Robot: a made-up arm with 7 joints.
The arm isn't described. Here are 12 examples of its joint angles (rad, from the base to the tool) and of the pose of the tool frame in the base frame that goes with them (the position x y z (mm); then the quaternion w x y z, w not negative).
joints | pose
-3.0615 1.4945 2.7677 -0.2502 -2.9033 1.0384 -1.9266 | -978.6 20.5 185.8 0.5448 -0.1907 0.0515 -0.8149
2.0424 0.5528 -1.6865 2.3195 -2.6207 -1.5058 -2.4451 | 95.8 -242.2 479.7 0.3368 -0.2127 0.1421 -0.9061
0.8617 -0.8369 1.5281 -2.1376 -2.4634 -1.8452 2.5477 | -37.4 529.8 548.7 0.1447 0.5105 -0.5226 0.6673
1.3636 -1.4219 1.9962 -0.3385 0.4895 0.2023 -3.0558 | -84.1 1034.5 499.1 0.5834 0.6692 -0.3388 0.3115
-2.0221 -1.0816 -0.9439 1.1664 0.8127 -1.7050 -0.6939 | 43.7 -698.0 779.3 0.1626 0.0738 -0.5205 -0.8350
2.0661 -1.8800 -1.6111 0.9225 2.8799 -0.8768 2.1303 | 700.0 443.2 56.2 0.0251 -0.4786 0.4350 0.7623
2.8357 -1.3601 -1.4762 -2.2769 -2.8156 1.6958 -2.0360 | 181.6 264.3 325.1 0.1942 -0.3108 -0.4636 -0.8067
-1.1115 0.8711 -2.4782 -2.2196 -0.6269 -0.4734 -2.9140 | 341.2 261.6 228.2 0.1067 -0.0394 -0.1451 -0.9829
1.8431 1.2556 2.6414 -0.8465 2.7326 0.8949 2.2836 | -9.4 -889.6 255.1 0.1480 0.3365 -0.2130 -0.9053
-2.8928 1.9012 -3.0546 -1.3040 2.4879 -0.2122 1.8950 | -501.8 180.8 -366.1 0.8645 0.1129 -0.0318 0.4888
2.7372 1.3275 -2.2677 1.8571 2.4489 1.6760 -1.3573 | -338.4 -509.0 603.9 0.7450 -0.3720 0.5032 0.2312
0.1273 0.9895 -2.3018 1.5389 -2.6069 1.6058 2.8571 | 453.6 167.4 924.9 0.3341 -0.4011 -0.8461 -0.1081
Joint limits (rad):
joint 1: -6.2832..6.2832
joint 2: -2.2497..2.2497
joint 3: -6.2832..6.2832
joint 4: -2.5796..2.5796
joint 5: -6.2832..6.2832
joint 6: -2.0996..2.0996
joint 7: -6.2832..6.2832
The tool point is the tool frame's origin. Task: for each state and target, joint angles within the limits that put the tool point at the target. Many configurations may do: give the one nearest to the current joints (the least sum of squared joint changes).
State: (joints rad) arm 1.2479 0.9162 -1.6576 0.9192 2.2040 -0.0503 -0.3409
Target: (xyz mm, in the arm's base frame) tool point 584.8 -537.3 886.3
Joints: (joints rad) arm 1.1957 0.9123 -1.6581 0.8019 2.2033 -0.0288 -0.3409
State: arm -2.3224 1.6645 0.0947 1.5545 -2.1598 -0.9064 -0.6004
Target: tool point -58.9 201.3 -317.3
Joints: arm -2.3063 2.0942 -0.0399 1.6498 -2.1923 -0.8488 -0.6004
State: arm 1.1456 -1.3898 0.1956 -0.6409 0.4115 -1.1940 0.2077
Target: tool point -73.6 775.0 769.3
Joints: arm 1.3089 -0.7161 0.3416 -0.5710 0.4770 -1.3130 0.2077
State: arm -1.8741 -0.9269 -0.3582 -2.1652 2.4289 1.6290 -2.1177
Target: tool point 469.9 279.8 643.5
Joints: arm -2.8750 -0.5774 -0.9137 -1.6093 2.1662 1.4058 -2.1177
